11 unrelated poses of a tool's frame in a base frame.
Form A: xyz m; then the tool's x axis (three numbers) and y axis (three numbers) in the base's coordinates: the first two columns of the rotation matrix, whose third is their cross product.
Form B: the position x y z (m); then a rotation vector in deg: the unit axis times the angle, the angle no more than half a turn. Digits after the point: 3 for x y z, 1 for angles.
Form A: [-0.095, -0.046, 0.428, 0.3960, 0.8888, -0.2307, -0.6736, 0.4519, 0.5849]
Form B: [-0.095, -0.046, 0.428, 25.0, 32.3, 59.0]
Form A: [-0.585, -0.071, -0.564, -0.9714, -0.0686, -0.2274, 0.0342, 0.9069, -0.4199]
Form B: [-0.585, -0.071, -0.564, -1.5, 162.3, -36.1]
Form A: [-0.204, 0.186, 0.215, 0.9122, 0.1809, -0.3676, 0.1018, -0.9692, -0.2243]
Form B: [-0.204, 0.186, 0.215, -164.7, -12.3, 33.3]
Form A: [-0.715, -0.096, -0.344, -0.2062, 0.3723, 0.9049, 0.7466, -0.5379, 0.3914]
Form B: [-0.715, -0.096, -0.344, -100.8, -75.3, -103.4]
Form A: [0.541, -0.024, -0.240, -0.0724, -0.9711, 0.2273, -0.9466, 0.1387, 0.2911]
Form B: [0.541, -0.024, -0.240, 105.8, -118.1, -5.4]
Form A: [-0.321, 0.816, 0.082, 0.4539, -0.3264, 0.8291, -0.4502, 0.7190, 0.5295]
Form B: [-0.321, 0.816, 0.082, 46.4, -64.8, 5.0]
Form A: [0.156, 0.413, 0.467, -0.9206, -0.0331, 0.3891, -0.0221, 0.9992, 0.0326]
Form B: [0.156, 0.413, 0.467, 2.3, -157.0, -2.2]
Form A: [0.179, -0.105, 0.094, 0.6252, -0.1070, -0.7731, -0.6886, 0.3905, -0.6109]
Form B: [0.179, -0.105, 0.094, -64.8, 48.5, 24.7]
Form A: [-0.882, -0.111, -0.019, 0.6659, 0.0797, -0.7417, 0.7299, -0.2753, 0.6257]
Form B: [-0.882, -0.111, -0.019, 100.8, 37.4, -41.4]
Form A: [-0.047, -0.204, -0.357, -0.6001, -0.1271, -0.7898, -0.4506, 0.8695, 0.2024]
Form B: [-0.047, -0.204, -0.357, -23.8, 125.6, 28.0]
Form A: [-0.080, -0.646, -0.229, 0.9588, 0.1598, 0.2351, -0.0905, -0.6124, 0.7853]
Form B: [-0.080, -0.646, -0.229, 126.2, 2.8, 20.2]
